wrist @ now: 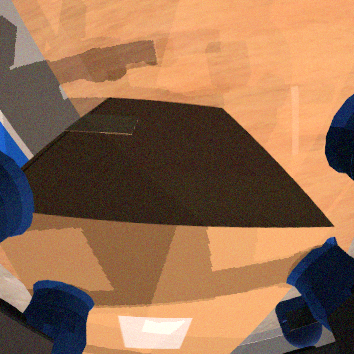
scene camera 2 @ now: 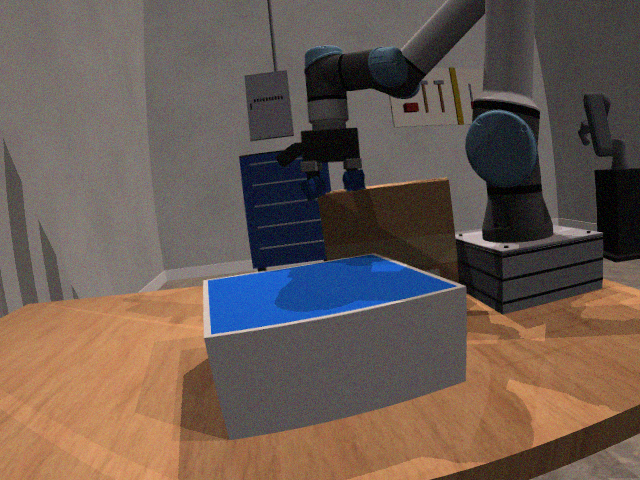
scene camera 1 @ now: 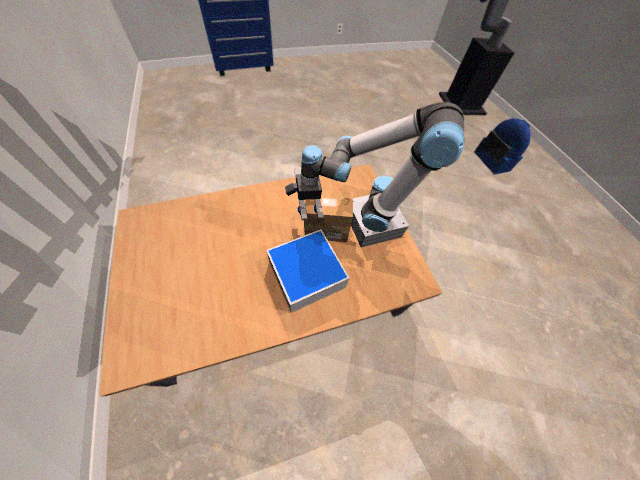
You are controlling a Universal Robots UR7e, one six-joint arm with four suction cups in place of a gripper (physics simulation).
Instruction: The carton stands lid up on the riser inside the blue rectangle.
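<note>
The brown carton (scene camera 1: 330, 227) (scene camera 2: 392, 222) (wrist: 175, 168) stands on the wooden table (scene camera 1: 180, 310) behind the riser, right against the robot's base, with its white-labelled top face up. The grey riser (scene camera 1: 315, 299) (scene camera 2: 335, 361) (wrist: 28, 98) carries the blue rectangle (scene camera 1: 307, 266) (scene camera 2: 310, 294), which is empty. My suction gripper (scene camera 1: 310, 210) (scene camera 2: 333, 183) (wrist: 175, 228) sits on the carton's top near its left edge, with its dark blue cups touching it. The riser hides the carton's bottom in the second scene view.
The robot's grey base block (scene camera 1: 379, 232) (scene camera 2: 527, 263) stands on the table right of the carton. A blue drawer cabinet (scene camera 1: 237, 30) (scene camera 2: 273, 216) stands at the back wall. A black pedestal (scene camera 1: 478, 74) stands at the far right.
</note>
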